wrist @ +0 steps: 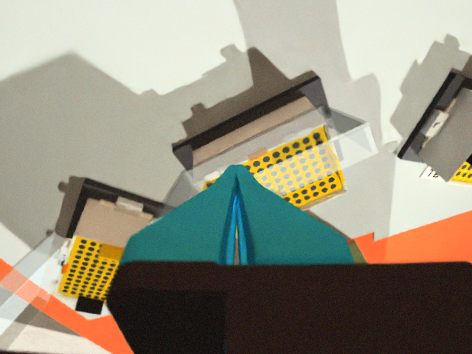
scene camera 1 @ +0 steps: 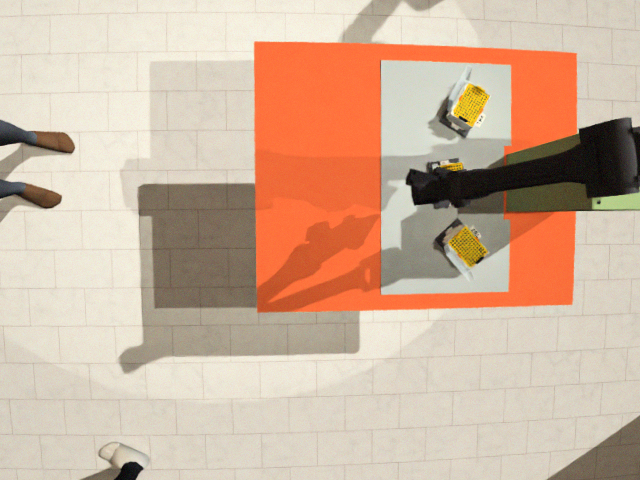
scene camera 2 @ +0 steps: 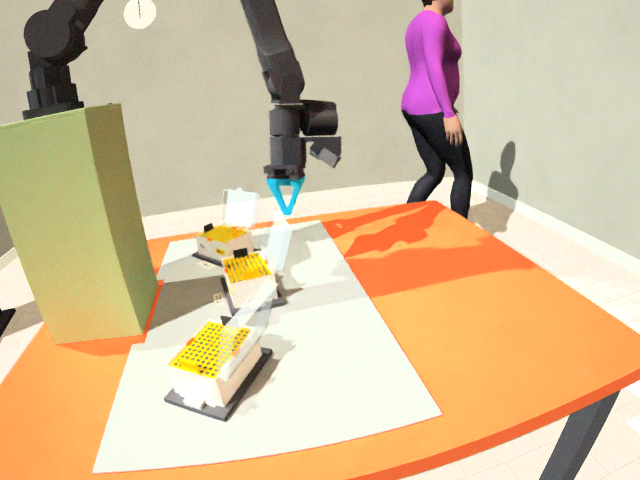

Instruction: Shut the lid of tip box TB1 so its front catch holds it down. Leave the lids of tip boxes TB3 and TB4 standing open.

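Frame: origin at the arm's base, x back, y right, z up, level; centimetres.
Seen in the pictures: gripper, fingertip midpoint: (wrist: 236, 176) (scene camera 2: 287, 214); arm's base, origin of the base link: (scene camera 2: 56, 114).
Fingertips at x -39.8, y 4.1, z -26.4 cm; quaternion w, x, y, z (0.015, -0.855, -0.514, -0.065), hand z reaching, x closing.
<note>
Pixels of each thing's top centre, then the offset from my fingertips to it. Level surfaces: height alone.
- Middle tip box TB1, middle of its top: (wrist: 279, 198) (scene camera 2: 244, 259) (scene camera 1: 454, 181) dx +9.7, dy +0.2, dz -7.1 cm
- TB3, middle of its top: (wrist: 99, 289) (scene camera 2: 221, 227) (scene camera 1: 470, 247) dx +10.8, dy -21.4, dz -7.1 cm
- TB4, middle of its top: (scene camera 2: 209, 338) (scene camera 1: 473, 103) dx +20.4, dy +23.3, dz -7.1 cm
- pale grey mat, its level: dz -14.6 cm
- orange table, its level: dz -14.9 cm
Middle tip box TB1 (scene camera 1: 450, 166) (scene camera 2: 248, 289) (wrist: 320, 180) has a yellow tip rack; its clear lid (scene camera 2: 279, 245) stands open, leaning back. My gripper (scene camera 2: 287, 212) (wrist: 236, 176) is shut and empty, its blue fingers pointing down. In scene camera 2 the fingertips appear just above the lid's upper edge; whether they touch it cannot be told. In scene camera 1 the arm hides the fingers and much of TB1. TB3 (scene camera 1: 467, 246) (scene camera 2: 219, 246) (wrist: 90, 270) and TB4 (scene camera 1: 470, 103) (scene camera 2: 206, 374) (wrist: 440, 132) stand on either side, lids open. Box labels are barely legible.
The boxes stand on a pale grey mat (scene camera 1: 403, 103) (scene camera 2: 336, 372) on an orange table (scene camera 1: 310, 103) (scene camera 2: 465, 320). A green pedestal (scene camera 1: 615, 201) (scene camera 2: 67, 222) carries the arm at the table's edge. A person in purple (scene camera 2: 431, 62) stands behind the table.
</note>
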